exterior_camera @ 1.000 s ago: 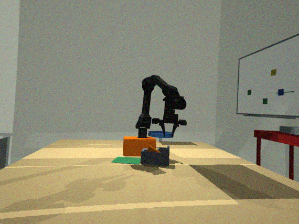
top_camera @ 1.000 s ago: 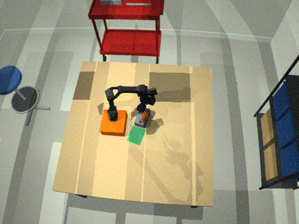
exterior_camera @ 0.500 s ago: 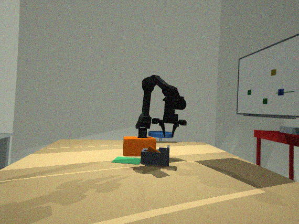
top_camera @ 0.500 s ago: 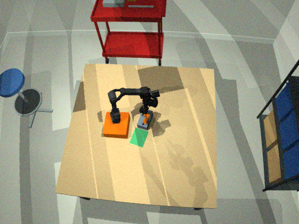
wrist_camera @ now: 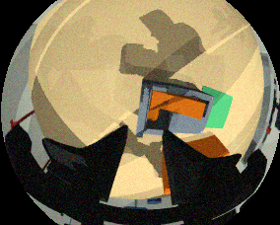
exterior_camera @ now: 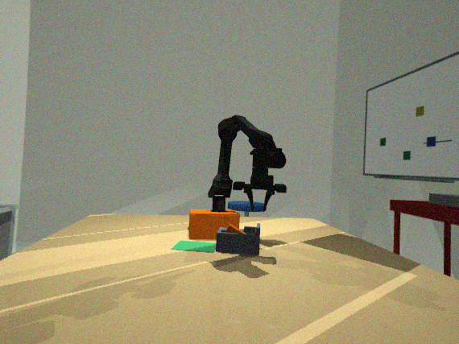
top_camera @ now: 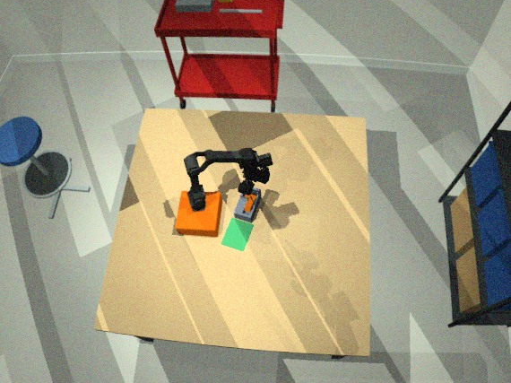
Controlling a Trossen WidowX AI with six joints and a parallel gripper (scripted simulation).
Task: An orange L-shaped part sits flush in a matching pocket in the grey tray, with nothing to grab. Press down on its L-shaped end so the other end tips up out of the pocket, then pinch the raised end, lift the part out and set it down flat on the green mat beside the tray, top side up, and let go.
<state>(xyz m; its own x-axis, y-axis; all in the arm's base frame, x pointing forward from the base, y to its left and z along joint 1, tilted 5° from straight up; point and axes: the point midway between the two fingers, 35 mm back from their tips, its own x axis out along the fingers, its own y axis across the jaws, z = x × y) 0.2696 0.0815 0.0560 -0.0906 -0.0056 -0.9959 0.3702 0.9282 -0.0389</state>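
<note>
My gripper tip is now 2 cm past the orange L-shaped part, 4 cm to the left of it and 10 cm above it. The rest, counted from my gripper tip: green mat 8 cm behind, 20 cm to the right, 16 cm below.
</note>
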